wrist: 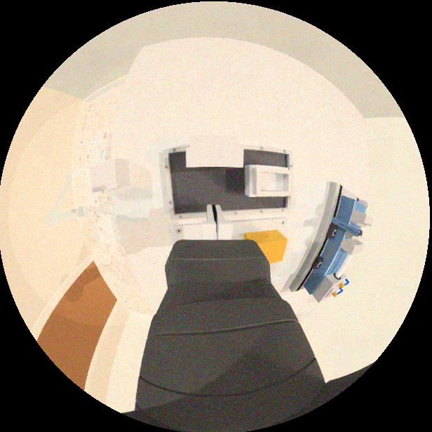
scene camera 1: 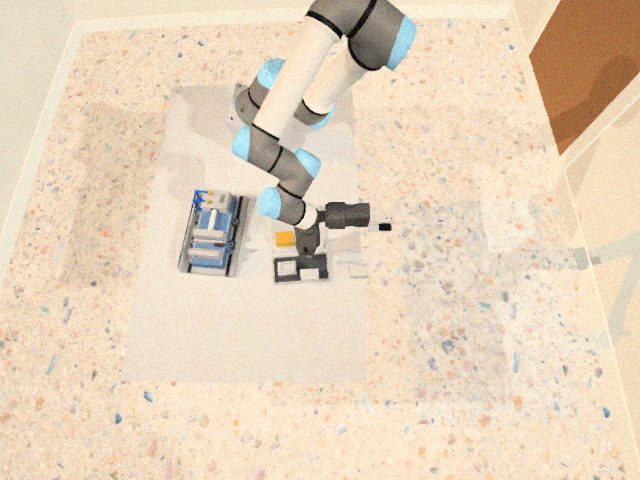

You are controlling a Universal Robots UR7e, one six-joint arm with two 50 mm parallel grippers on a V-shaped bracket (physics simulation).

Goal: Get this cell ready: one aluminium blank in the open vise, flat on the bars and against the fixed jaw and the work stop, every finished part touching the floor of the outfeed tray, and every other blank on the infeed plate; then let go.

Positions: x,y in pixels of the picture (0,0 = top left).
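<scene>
So you can picture it, there's a blue vise [wrist: 317,275] that's 0.37 m from the lens. Then there's an orange block [wrist: 272,243], and the marked spots on the block and the vise are 0.21 m apart. The orange block is nearer to the lens than the blue vise, and it's 0.19 m from the lens.
</scene>
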